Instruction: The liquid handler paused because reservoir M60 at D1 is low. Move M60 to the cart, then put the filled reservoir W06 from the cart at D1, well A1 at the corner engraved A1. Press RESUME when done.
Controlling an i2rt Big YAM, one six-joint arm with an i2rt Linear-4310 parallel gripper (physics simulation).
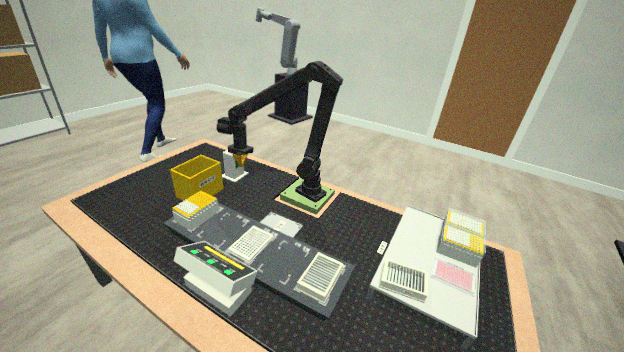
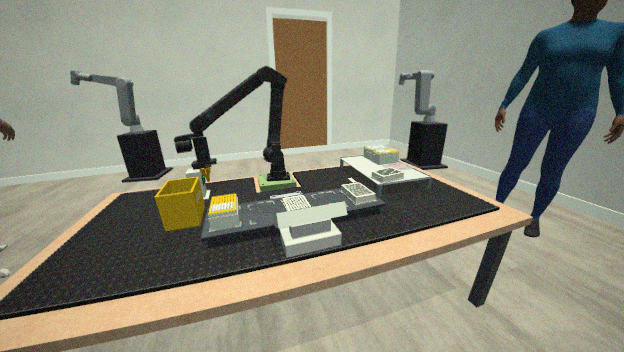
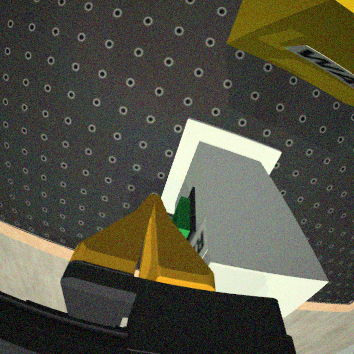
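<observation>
A pale ribbed reservoir sits in the deck slot at the end nearest the cart. Another pale reservoir with dark slots stands on the white cart. Their labels and the engraved A1 cannot be read. The white button post stands behind the waste bin. Its green button faces the fingers, with its lettering partly hidden. My gripper is shut and empty, pointing down right beside the button; contact cannot be told.
The yellow waste bin stands near the post. The dark deck holds a tip rack and a white well plate. A panel with green lights stands at its front. Tip boxes and a pink plate are on the cart.
</observation>
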